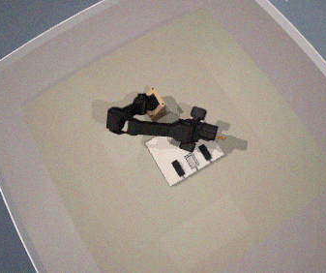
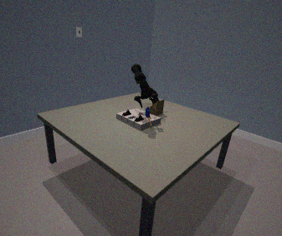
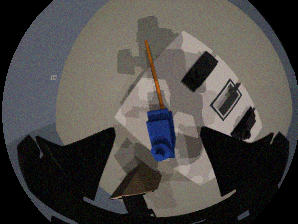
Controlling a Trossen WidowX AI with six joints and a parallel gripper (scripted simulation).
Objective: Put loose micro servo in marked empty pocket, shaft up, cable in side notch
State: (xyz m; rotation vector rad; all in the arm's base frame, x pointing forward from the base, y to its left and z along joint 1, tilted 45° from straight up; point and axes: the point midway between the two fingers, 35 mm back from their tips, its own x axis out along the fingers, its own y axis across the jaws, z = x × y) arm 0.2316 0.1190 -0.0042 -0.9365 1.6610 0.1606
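Right now the white deck is 110 mm below my gripper tip, 70 mm to the right of it and 10 mm behind it.
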